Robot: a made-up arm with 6 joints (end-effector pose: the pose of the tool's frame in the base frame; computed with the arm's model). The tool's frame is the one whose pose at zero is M.
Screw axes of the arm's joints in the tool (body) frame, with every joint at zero. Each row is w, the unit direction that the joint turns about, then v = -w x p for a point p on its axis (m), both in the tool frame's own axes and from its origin. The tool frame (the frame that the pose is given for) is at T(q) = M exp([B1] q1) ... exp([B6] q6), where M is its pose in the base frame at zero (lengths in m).
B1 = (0, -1, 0, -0.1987, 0, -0.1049)
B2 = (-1, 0, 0, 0, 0.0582, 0.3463)
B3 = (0, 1, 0, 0.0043, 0, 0.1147)
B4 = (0, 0, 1, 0.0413, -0.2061, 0)
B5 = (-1, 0, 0, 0, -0.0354, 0.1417)
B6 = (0, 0, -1, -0.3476, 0.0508, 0)
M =
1 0 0 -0.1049
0 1 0 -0.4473
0 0 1 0.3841
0 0 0 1
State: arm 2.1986 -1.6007 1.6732 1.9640 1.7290 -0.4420
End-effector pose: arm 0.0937 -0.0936 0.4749 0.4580 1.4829 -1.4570
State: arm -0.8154 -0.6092 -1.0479 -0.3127 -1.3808 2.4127
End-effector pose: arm -0.1511 -0.1801 0.7687 -1.6847 -1.7444 1.9135
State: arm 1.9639 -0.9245 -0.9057 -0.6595 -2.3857 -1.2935
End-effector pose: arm -0.0974 -0.5739 0.2445 -0.5643 0.6942 -0.5401
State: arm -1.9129 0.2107 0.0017 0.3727 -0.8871 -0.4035
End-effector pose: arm 0.1512 -0.3899 0.1059 1.1547 1.7892 -0.1976
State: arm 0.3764 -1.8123 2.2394 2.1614 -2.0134 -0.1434
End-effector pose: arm 0.0936 -0.0570 -0.2161 0.2013 -1.3459 -0.5892
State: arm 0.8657 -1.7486 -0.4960 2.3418 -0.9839 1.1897
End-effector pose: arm 0.6698 -0.2576 -0.1077 0.5960 -1.0442 1.5483
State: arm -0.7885 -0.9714 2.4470 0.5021 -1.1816 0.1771
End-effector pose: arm 0.0508 -0.5028 0.1064 -0.7339 -2.1524 0.3246
